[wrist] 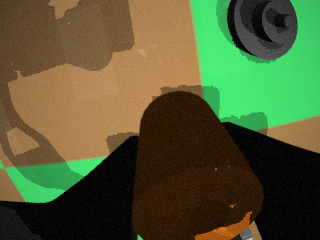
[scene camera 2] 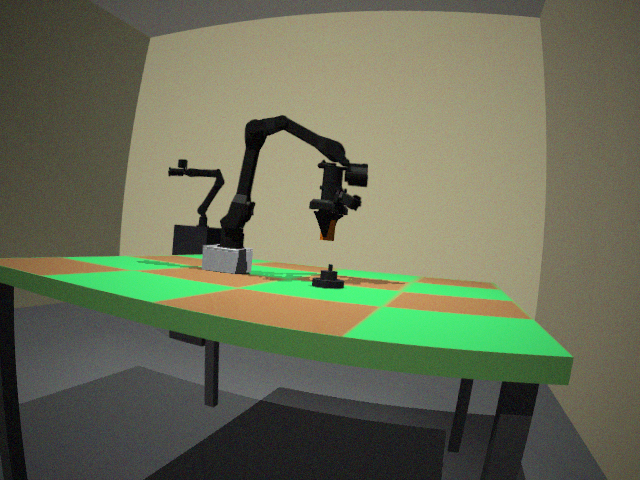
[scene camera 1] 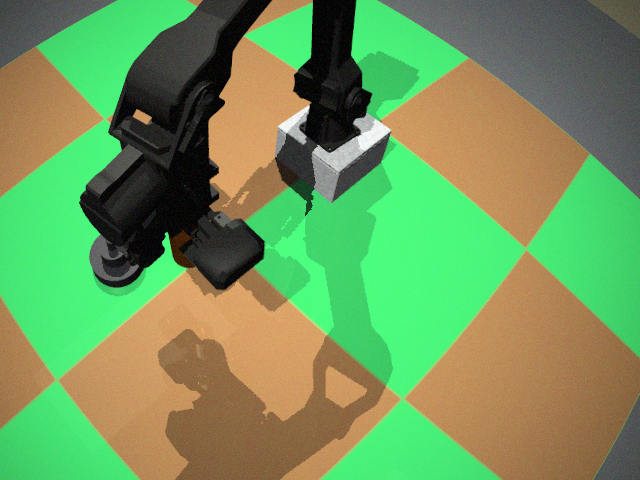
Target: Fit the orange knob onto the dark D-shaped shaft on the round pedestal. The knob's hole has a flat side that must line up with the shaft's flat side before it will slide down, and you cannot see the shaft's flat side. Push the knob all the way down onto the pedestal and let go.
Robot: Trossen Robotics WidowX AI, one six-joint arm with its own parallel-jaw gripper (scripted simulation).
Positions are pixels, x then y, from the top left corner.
Scene:
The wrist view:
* gripper: 180,137
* orange knob: 189,171, held by the gripper
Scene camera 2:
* gripper: 326,237
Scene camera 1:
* gripper: 188,247
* pedestal: 110,266

